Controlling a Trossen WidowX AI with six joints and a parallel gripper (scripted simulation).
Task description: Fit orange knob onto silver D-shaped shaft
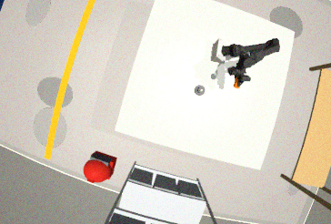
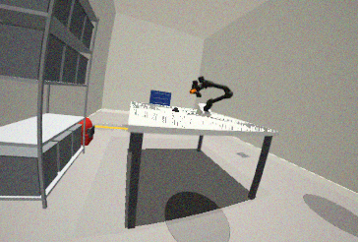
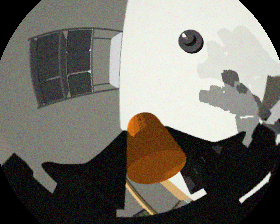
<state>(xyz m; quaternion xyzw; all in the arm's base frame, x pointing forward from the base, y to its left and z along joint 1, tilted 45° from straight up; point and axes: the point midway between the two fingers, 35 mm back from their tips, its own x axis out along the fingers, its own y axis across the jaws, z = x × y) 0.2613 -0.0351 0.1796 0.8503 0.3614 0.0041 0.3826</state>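
My gripper tip is now 8 cm short of the dark round pedestal, 18 cm to the left of it and 21 cm above it. The rest, counted from my gripper tip: orange knob: 3 cm behind, 1 cm to the right, 2 cm above.
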